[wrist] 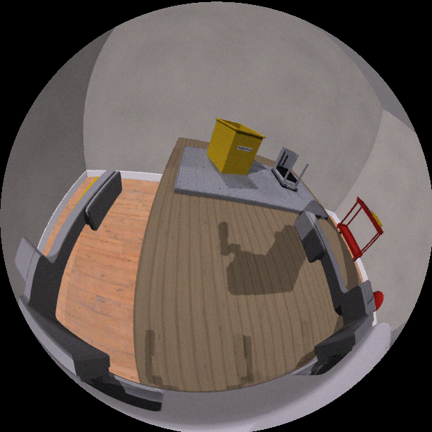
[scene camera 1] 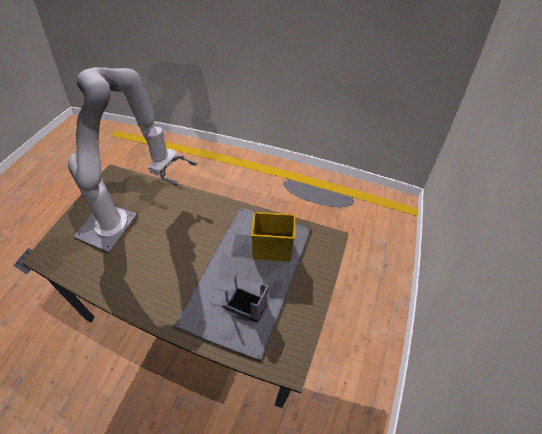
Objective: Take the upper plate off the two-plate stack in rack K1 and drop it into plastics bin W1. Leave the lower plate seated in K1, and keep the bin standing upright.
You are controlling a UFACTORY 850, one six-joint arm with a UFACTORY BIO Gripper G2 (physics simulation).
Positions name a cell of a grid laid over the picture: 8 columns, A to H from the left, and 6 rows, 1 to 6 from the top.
Labels:
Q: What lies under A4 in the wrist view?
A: My gripper.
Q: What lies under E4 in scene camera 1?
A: A yellow plastics bin W1.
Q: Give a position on a yellow plastics bin W1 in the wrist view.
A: E3

